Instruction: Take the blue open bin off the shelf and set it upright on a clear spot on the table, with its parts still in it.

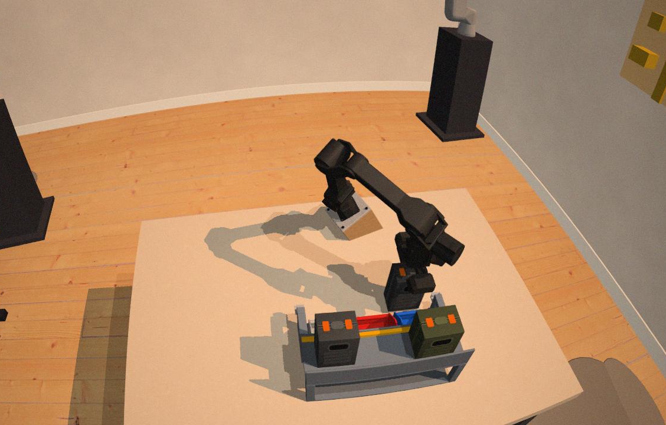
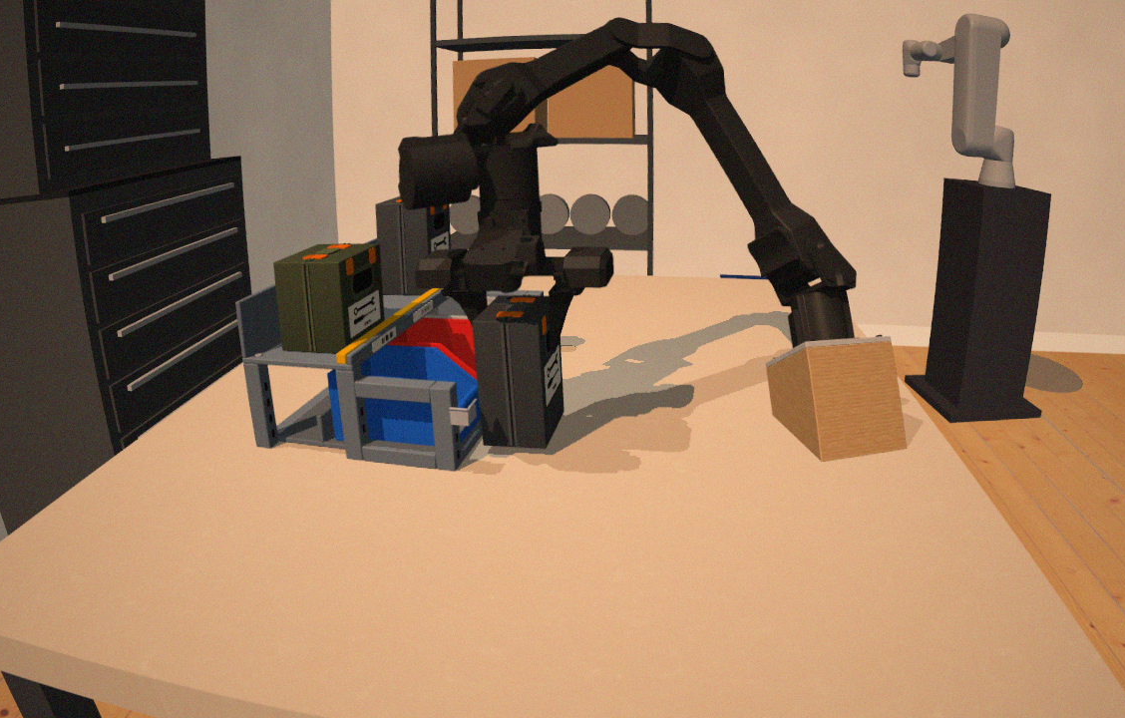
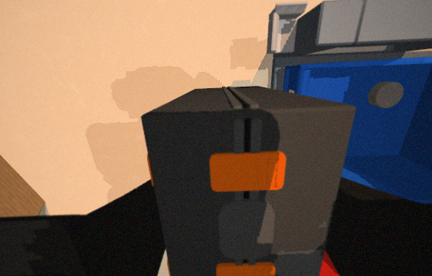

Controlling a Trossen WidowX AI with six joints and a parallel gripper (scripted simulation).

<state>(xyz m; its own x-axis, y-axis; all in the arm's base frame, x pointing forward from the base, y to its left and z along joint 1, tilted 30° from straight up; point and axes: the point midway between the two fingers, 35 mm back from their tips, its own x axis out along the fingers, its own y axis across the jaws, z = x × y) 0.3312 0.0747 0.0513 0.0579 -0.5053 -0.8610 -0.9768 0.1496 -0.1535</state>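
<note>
The blue open bin lies 12 cm ahead of my hand, 9 cm below it and 2 cm to the right of it. The rest, counted from my hand: red bin: 13 cm to the right, 10 cm ahead, 9 cm below; yellow rail: 13 cm to the right, 13 cm ahead, 2 cm below; green case: 20 cm ahead, 3 cm to the right, 2 cm above.
</note>
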